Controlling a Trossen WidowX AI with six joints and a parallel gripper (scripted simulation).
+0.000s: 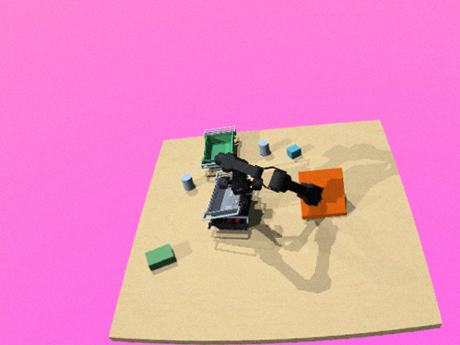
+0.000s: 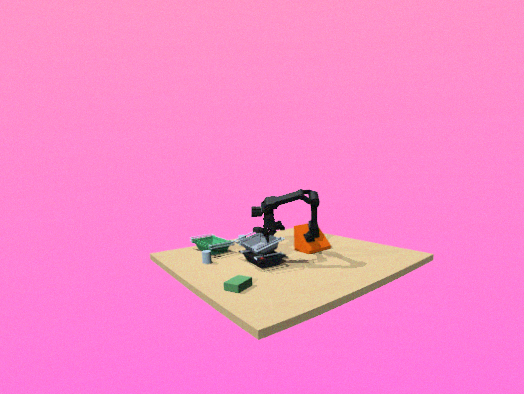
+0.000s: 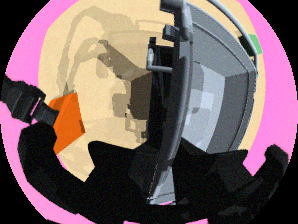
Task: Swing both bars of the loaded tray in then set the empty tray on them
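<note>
The grey tray lies 7 cm ahead of my gripper tip and 2 cm above it. From my gripper tip the other things lie so: green block 35 cm ahead, 28 cm to the left, 9 cm below; then blue cube 41 cm to the right, 21 cm behind, 8 cm below.
</note>
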